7 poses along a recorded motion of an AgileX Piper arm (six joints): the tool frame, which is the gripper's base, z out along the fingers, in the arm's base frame.
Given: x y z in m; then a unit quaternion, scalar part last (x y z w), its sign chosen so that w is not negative.
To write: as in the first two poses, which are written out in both.
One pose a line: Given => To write
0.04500 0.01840 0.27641 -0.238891 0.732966 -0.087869 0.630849 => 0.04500 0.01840 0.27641; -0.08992 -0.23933 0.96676; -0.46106 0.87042 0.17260; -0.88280 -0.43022 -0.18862
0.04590 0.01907 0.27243 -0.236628 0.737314 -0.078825 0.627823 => 0.04590 0.01907 0.27243; -0.09969 -0.24996 0.96311; -0.44791 0.87559 0.18088; -0.88850 -0.41336 -0.19925
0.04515 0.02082 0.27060 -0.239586 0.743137 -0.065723 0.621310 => 0.04515 0.02082 0.27060; -0.11314 -0.27442 0.95493; -0.43776 0.87656 0.20003; -0.89194 -0.39540 -0.21931
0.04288 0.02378 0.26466 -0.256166 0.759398 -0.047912 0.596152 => 0.04288 0.02378 0.26466; -0.15796 -0.33194 0.92998; -0.44619 0.86417 0.23266; -0.88089 -0.37820 -0.28461
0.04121 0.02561 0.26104 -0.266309 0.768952 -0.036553 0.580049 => 0.04121 0.02561 0.26104; -0.18525 -0.36715 0.91153; -0.45196 0.85549 0.25273; -0.87259 -0.36516 -0.32441
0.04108 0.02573 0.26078 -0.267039 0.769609 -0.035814 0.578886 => 0.04108 0.02573 0.26078; -0.18716 -0.36957 0.91016; -0.45250 0.85481 0.25404; -0.87190 -0.36430 -0.32722
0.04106 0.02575 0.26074 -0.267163 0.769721 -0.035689 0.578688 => 0.04106 0.02575 0.26074; -0.18749 -0.36998 0.90993; -0.45259 0.85470 0.25427; -0.87179 -0.36415 -0.32769
